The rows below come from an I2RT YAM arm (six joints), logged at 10 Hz.
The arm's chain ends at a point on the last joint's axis. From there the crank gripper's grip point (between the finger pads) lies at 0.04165 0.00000 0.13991 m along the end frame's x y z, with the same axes.
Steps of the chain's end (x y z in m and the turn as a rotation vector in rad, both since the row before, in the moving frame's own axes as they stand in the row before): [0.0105, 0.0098, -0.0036, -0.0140, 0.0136, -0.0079]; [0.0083, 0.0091, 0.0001, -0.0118, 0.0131, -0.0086]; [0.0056, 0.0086, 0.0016, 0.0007, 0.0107, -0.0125]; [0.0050, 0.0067, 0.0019, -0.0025, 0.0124, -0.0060]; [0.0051, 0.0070, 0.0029, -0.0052, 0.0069, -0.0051]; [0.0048, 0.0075, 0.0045, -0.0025, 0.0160, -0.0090]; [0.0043, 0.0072, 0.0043, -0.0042, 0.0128, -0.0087]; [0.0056, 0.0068, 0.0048, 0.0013, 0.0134, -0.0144]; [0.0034, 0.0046, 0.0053, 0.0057, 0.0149, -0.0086]
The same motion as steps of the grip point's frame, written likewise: [0.0124, 0.0114, -0.0042, -0.0140, 0.0136, -0.0079]; [0.0101, 0.0104, -0.0005, -0.0118, 0.0131, -0.0086]; [0.0071, 0.0080, 0.0011, 0.0007, 0.0107, -0.0125]; [0.0067, 0.0068, 0.0014, -0.0025, 0.0124, -0.0060]; [0.0061, 0.0075, 0.0026, -0.0052, 0.0069, -0.0051]; [0.0070, 0.0075, 0.0038, -0.0025, 0.0160, -0.0090]; [0.0061, 0.0074, 0.0038, -0.0042, 0.0128, -0.0087]; [0.0075, 0.0060, 0.0042, 0.0013, 0.0134, -0.0144]; [0.0055, 0.0034, 0.0047, 0.0057, 0.0149, -0.0086]
